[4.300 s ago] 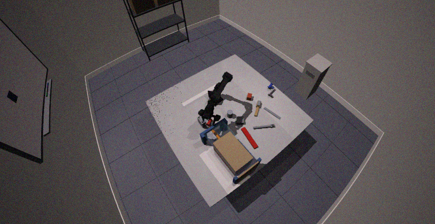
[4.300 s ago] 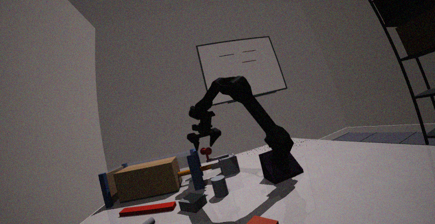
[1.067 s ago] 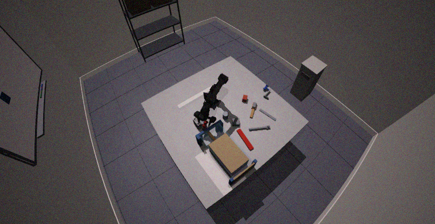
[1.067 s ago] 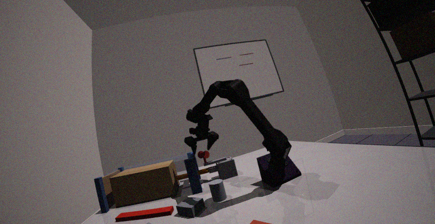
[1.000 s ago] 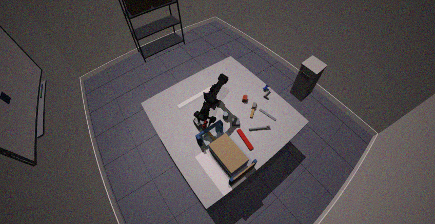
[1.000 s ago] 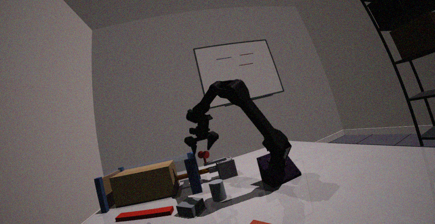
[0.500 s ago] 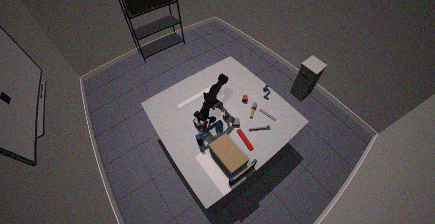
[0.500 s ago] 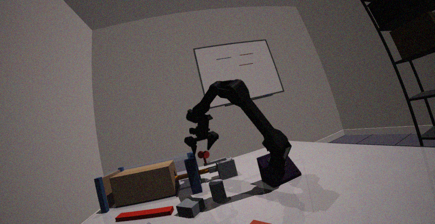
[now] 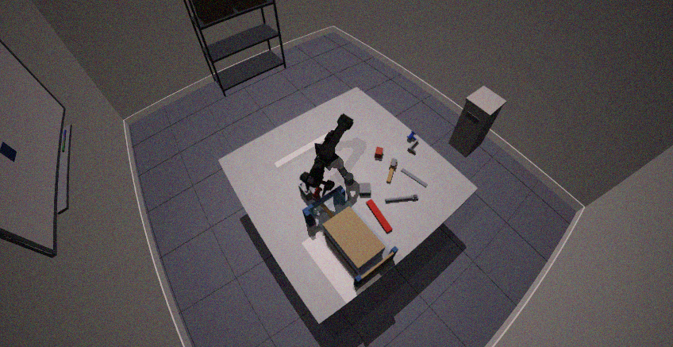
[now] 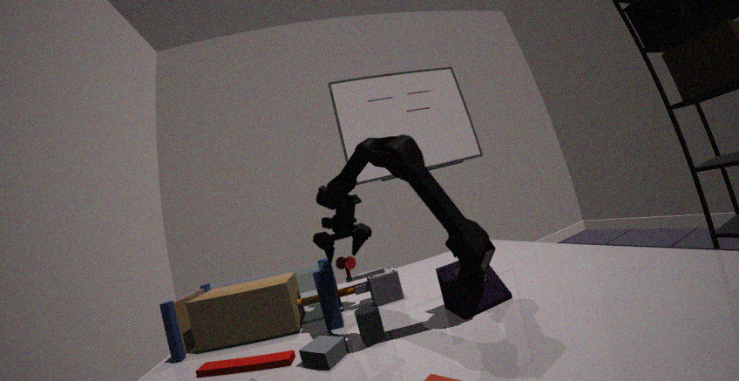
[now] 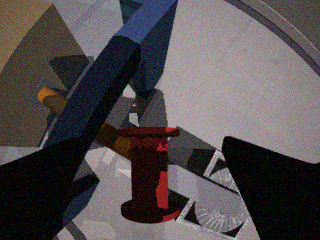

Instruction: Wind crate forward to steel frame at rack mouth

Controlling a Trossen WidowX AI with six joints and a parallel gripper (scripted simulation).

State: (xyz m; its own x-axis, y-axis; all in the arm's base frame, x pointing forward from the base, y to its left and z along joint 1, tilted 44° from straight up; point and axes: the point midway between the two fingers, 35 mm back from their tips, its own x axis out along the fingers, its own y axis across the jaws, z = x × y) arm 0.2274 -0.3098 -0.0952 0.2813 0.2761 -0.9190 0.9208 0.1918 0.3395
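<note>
Right now the winch handle with red knob is 4 cm behind my gripper tip, 2 cm to the left of it and 6 cm below it. Round my gripper tip: grey block: 13 cm ahead, 28 cm to the left, 14 cm below; blue frame: 5 cm ahead, 1 cm to the left, 5 cm below; grey winch: 12 cm behind, 2 cm to the left, 13 cm below.
</note>
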